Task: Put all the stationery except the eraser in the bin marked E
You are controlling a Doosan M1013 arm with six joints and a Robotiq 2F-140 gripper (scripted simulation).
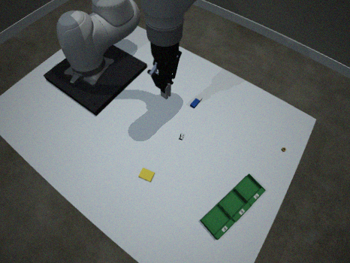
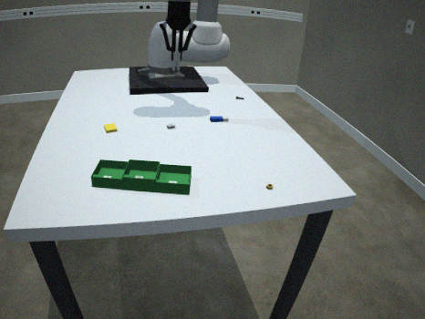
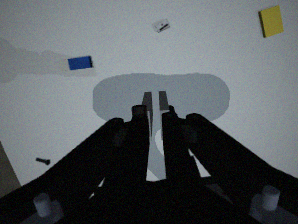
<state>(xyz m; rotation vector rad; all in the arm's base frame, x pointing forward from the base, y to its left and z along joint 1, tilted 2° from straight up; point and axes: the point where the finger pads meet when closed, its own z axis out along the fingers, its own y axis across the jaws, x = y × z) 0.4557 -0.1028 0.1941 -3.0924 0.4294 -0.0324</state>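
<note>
The green bin tray lies 370 mm ahead of my hand, 220 mm to the right of it and 200 mm below it. Round my hand: flat yellow block 30 mm ahead, 250 mm to the right, 210 mm below; then blue eraser 80 mm ahead, 150 mm to the left, 210 mm below; then white pencil sharpener 90 mm ahead, 50 mm to the right, 210 mm below.
</note>
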